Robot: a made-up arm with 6 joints.
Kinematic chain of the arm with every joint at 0, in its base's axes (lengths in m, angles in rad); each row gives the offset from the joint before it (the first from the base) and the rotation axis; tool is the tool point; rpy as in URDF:
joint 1: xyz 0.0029 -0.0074 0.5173 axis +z
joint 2: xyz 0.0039 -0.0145 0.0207 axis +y
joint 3: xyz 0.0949 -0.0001 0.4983 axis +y
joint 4: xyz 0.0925 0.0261 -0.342 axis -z
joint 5: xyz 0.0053 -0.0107 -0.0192 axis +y
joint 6: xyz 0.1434 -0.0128 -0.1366 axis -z
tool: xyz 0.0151 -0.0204 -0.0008 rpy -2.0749 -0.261 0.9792
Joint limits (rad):
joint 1: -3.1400..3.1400
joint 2: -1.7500..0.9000
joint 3: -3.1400..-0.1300
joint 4: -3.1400..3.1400
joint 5: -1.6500..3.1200
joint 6: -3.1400..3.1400
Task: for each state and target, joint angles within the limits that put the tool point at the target. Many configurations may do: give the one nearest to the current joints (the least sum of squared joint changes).
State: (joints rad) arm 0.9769 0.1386 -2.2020 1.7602 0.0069 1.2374
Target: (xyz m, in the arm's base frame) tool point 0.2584 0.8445 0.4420
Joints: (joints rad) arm 1.3120 0.9000 -1.7521 1.7687 0.5248 1.1129
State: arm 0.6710 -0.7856 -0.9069 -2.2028 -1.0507 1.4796
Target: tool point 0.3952 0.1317 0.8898
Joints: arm -0.1090 -0.1332 -1.0173 -2.2817 -0.7559 1.5236
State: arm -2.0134 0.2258 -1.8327 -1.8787 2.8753 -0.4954
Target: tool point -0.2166 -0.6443 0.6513
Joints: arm -1.6373 0.7797 -1.2785 -1.5242 2.9276 -0.5351
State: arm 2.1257 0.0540 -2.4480 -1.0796 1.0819 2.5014
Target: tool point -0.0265 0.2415 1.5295
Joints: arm 1.9636 -0.1185 -2.4954 -1.0947 1.2091 2.4896
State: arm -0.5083 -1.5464 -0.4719 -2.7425 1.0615 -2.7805
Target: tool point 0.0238 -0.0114 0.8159
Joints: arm -0.4845 -1.6391 -0.1438 -2.7498 0.8697 -2.7790
